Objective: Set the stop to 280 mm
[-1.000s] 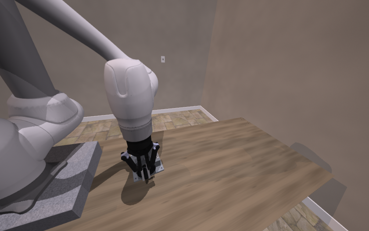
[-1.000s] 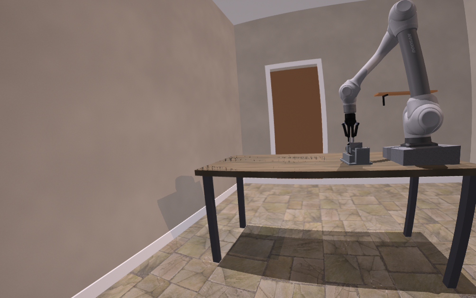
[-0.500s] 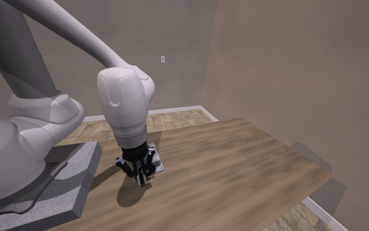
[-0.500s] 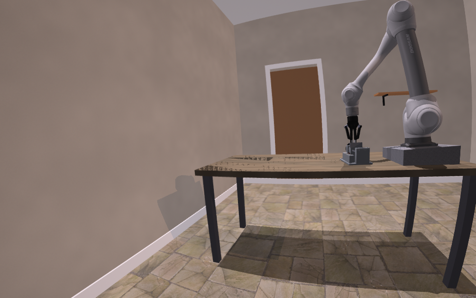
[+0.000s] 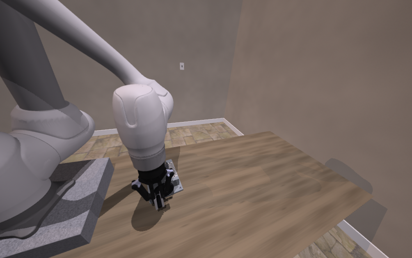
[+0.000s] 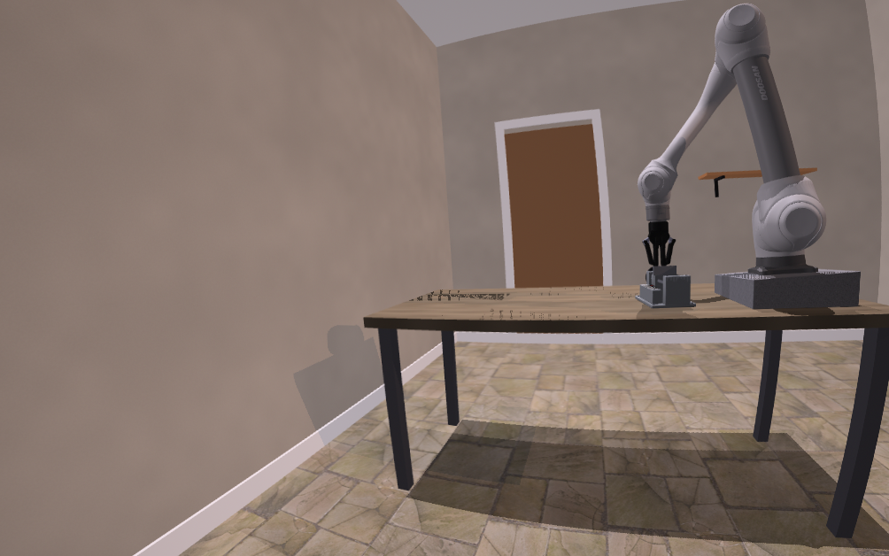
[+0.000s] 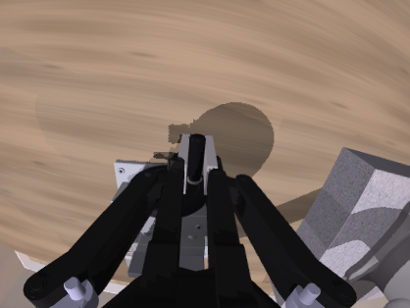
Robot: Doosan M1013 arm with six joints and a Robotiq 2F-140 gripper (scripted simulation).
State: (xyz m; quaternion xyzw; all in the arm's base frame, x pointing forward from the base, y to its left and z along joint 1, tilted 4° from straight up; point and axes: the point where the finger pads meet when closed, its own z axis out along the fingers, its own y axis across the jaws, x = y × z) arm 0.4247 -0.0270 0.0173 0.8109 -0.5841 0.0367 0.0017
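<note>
Now: hand 2 cm to the right of the handwheel and 1 cm above it.
</note>
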